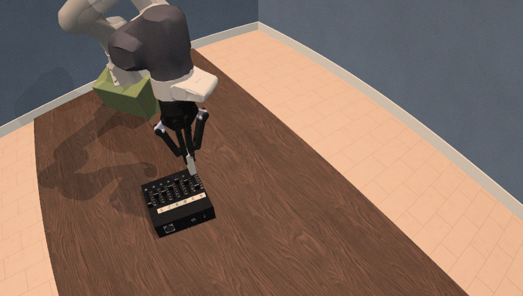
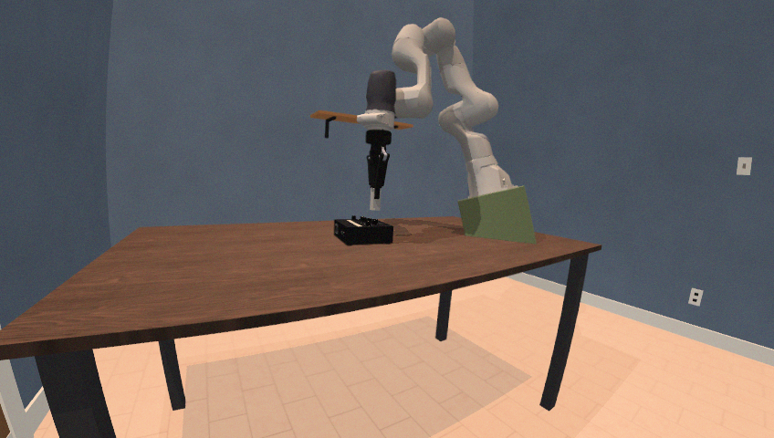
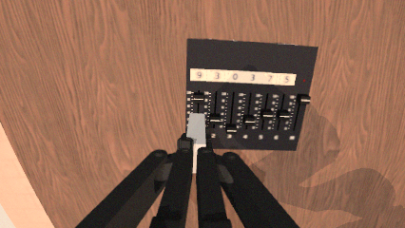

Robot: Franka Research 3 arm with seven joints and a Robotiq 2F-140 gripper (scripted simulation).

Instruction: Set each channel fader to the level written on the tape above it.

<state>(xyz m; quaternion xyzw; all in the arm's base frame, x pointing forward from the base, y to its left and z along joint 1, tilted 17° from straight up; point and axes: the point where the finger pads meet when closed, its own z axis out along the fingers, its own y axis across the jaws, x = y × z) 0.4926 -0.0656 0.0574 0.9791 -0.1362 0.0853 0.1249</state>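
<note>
The channel 5 cap is 2 cm behind my hand, 9 cm to the right of it and 7 cm below it. The rest, counted from my hand: channel 2 cap (1 cm behind, 2 cm to the right, 7 cm below); channel 3 cap (3 cm behind, 4 cm to the right, 7 cm below); channel 1 cap (2 cm ahead, 1 cm to the right, 7 cm below).
</note>
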